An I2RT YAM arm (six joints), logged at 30 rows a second.
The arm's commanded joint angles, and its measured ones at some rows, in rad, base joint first. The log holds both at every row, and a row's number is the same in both.
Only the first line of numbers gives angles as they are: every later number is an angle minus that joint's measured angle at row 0.
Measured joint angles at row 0:
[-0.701, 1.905, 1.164, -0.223, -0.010, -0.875]
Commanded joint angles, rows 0 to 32:
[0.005, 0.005, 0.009, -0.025, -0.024, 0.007]
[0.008, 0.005, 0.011, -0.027, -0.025, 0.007]
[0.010, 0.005, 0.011, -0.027, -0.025, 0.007]
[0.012, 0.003, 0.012, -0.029, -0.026, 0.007]
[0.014, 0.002, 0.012, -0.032, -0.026, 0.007]
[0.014, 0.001, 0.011, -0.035, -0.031, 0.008]
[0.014, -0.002, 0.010, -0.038, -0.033, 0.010]
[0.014, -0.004, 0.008, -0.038, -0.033, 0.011]
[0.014, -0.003, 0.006, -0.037, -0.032, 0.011]
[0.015, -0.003, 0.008, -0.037, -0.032, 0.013]
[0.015, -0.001, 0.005, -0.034, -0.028, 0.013]
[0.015, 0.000, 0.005, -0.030, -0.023, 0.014]
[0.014, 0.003, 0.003, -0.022, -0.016, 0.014]
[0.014, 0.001, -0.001, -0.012, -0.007, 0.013]
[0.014, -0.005, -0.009, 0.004, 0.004, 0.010]
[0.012, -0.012, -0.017, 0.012, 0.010, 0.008]
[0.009, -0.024, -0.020, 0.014, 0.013, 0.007]
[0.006, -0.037, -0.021, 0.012, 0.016, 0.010]
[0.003, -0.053, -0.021, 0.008, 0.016, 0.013]
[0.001, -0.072, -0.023, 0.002, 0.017, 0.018]
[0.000, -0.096, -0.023, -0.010, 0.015, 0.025]
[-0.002, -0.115, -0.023, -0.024, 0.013, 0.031]
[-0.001, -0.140, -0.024, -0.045, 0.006, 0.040]
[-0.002, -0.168, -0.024, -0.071, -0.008, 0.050]
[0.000, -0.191, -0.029, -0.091, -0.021, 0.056]
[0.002, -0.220, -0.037, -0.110, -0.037, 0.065]
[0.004, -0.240, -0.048, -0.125, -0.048, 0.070]
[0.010, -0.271, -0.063, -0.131, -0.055, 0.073]
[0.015, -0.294, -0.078, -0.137, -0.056, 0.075]
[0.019, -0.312, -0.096, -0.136, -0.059, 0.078]
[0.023, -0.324, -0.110, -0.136, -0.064, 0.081]
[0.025, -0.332, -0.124, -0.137, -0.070, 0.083]
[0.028, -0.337, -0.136, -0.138, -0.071, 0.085]
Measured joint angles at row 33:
[0.021, -0.322, -0.111, -0.097, -0.039, 0.072]
